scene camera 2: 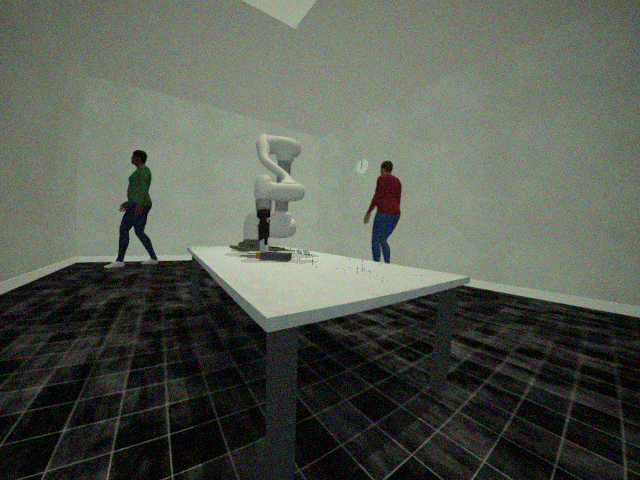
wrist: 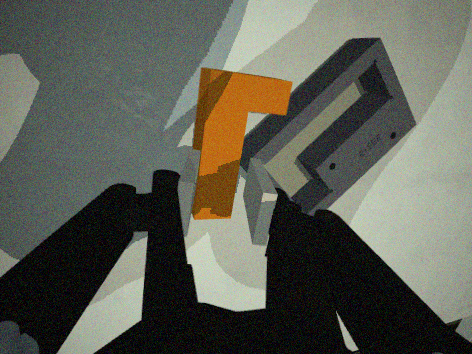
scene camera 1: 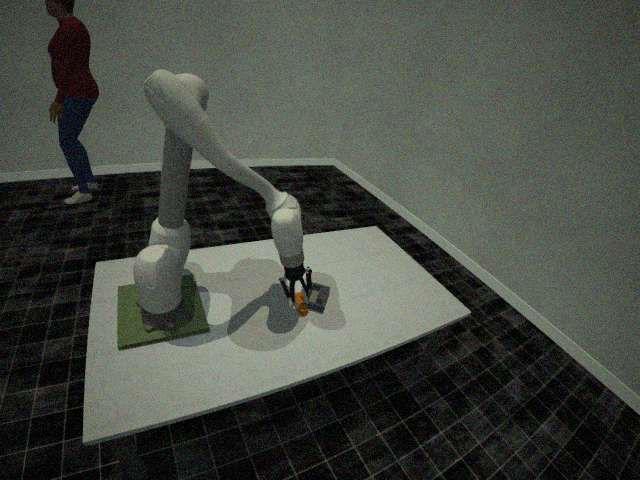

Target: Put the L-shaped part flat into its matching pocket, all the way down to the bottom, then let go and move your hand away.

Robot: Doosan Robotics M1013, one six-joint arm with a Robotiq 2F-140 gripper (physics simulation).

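Frame: origin at the arm's base, x back, y right, z up, level; centimetres.
Seen in the pictures: gripper, fingertip midpoint: [wrist: 222, 173] [scene camera 1: 301, 304]; arm's base at its link origin: [scene camera 2: 253, 246] [scene camera 1: 163, 309].
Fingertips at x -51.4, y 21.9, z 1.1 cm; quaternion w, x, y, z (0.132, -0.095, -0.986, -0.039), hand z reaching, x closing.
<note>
Offsets run from my fingertips to a thing's top centre. "spot": to the spot under its first point. Level surfaces: height alone.
The orange L-shaped part {dx -1.5, dy -1.4, dz -0.1 cm} [scene camera 1: 301, 303] [scene camera 2: 257, 255] [wrist: 220, 130] lies beside the grey block {dx -9.6, dy -1.5, dz +0.6 cm} [scene camera 1: 324, 295] [scene camera 2: 276, 256] [wrist: 350, 160], outside its pocket. In the wrist view, the pocket {spot: dx -8.9, dy -0.9, dz -2.6 cm} [wrist: 310, 140] is an L-shaped recess with a pale floor, turned at an angle to the part. My gripper [scene camera 1: 299, 298] [scene camera 2: 263, 246] [wrist: 222, 173] points down, with its finger pads on either side of the part's long leg. The left pad is very close to the leg or against it; a narrow gap shows at the right pad. The fingers are partly open, and contact at the left is unclear.
The white table {dz -3.1 cm} [scene camera 1: 387, 289] [scene camera 2: 361, 284] carries the arm on a green base plate [scene camera 1: 126, 320]. The grey block is close beside the right finger. A person in red [scene camera 1: 72, 56] [scene camera 2: 387, 193] and a person in green [scene camera 2: 139, 186] stand away from the table.
</note>
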